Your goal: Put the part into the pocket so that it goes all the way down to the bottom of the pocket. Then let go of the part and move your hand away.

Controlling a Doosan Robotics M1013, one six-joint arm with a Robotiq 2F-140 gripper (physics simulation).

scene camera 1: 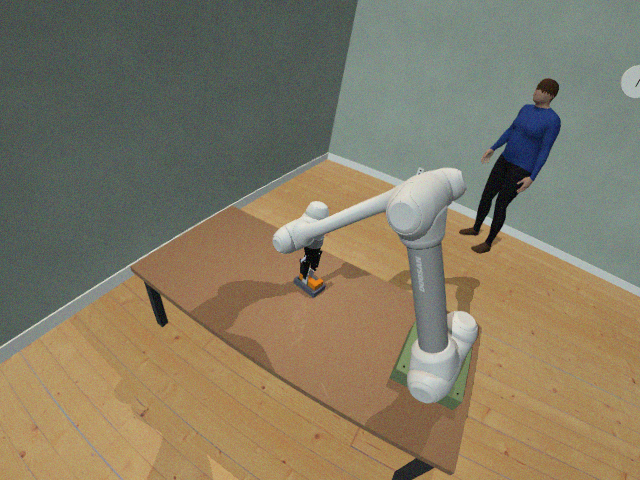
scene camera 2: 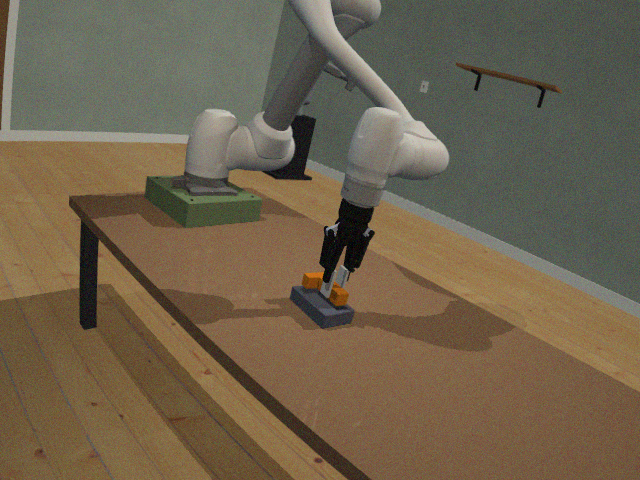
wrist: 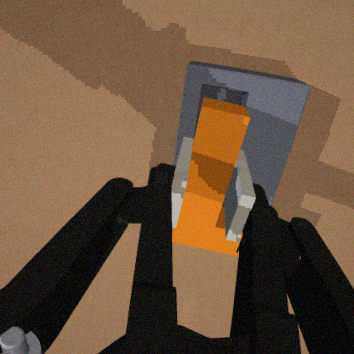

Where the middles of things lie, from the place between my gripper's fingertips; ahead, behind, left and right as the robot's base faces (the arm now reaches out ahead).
The pocket block (scene camera 2: 312,302) lies 30 mm below my hand, 20 mm to the right of it and 10 mm behind it. The rest, counted from my hand: orange part (wrist: 221,126): 10 mm behind, 10 mm above.
